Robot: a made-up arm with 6 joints. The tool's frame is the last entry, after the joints.
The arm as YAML. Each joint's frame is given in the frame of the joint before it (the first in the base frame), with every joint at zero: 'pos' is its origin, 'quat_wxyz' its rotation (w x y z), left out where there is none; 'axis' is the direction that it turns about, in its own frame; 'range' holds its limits. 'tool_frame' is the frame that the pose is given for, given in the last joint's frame.
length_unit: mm
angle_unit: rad
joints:
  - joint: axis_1
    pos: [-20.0, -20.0, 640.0]
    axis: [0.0, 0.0, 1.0]
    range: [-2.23, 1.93]
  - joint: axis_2
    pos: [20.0, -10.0, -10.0]
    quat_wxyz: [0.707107, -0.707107, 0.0, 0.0]
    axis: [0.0, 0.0, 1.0]
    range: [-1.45, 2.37]
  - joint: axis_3
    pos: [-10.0, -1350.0, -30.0]
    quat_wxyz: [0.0, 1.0, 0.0, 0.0]
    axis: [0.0, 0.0, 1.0]
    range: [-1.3, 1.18]
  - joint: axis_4
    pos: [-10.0, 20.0, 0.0]
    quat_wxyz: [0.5, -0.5, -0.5, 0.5]
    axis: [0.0, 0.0, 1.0]
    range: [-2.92, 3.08]
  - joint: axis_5
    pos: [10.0, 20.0, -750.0]
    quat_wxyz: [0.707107, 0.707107, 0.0, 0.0]
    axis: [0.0, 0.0, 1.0]
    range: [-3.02, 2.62]
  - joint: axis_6
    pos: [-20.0, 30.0, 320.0]
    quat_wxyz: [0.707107, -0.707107, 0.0, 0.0]
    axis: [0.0, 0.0, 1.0]
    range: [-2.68, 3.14]
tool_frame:
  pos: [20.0, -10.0, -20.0]
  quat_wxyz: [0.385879, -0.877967, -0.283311, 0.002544]
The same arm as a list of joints. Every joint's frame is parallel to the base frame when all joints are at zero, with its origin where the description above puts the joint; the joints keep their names.
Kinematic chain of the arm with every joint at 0, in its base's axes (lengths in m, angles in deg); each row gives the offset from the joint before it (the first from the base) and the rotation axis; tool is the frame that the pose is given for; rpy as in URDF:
axis_1: xyz -0.02 -0.02 0.64 axis +z
axis_2: xyz 0.02 -0.01 -0.01 axis +y
axis_3: xyz -0.01 -0.03 1.35 axis -y
axis_4: xyz -0.01 0 0.02 axis -x
axis_5: xyz 0.75 0.02 0.01 axis -y
axis_6: xyz -0.03 -0.32 -0.02 axis -x
tool: xyz 0.02 -0.01 0.02 rpy 114.24 -57.08 113.21
Joint limits (deg, base to tool): -127.77..110.58 -83.08..135.79 -74.48..67.61 -167.3..176.47 -173.03..150.11 -153.55..179.91

